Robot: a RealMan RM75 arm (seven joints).
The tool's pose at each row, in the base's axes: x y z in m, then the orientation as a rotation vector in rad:
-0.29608, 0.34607, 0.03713, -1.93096, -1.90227, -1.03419
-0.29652, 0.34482, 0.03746, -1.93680, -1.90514, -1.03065
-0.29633, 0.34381, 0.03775, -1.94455, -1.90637, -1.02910
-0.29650, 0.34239, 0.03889, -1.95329, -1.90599, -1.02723
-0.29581, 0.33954, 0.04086, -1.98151, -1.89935, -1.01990
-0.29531, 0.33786, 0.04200, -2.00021, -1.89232, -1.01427
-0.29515, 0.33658, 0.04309, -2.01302, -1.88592, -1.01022
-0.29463, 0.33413, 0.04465, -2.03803, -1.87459, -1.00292
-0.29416, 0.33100, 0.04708, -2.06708, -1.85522, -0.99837
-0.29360, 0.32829, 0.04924, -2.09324, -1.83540, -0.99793
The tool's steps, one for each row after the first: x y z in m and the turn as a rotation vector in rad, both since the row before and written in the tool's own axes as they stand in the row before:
-0.00072, -0.00016, -0.00115, -0.00097, -0.00596, 0.00012
-0.00063, 0.00039, -0.00077, -0.00297, -0.00594, 0.00124
-0.00039, 0.00037, -0.00175, -0.00299, -0.00589, 0.00258
-0.00109, 0.00162, -0.00294, -0.00799, -0.01682, 0.01207
-0.00068, 0.00106, -0.00167, -0.00443, -0.01018, 0.00979
-0.00038, 0.00068, -0.00150, -0.00268, -0.00634, 0.00775
-0.00106, 0.00135, -0.00240, -0.00596, -0.01284, 0.01412
-0.00110, 0.00171, -0.00343, -0.00856, -0.01129, 0.01967
-0.00093, 0.00169, -0.00294, -0.00984, -0.00834, 0.01849

